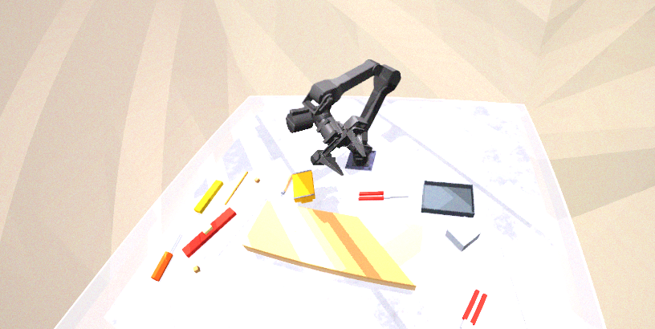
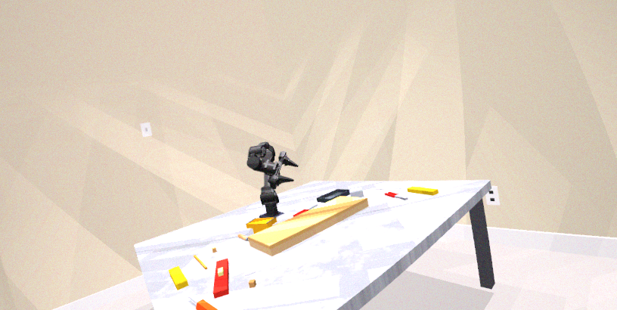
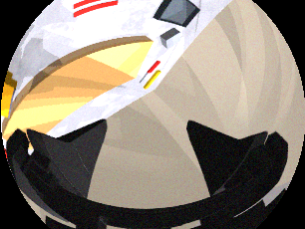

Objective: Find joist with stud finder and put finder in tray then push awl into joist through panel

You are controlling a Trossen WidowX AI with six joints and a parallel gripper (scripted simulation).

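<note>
My gripper tip is now 50 mm past the stud finder, 200 mm to the left of it and 200 mm above it. Also, from my gripper tip: square light: 40 mm behind, 190 mm to the right, 220 mm below; then dark tray: 60 mm behind, 280 mm to the left, 200 mm below; then awl: 70 mm behind, 290 mm to the right, 210 mm below.
</note>
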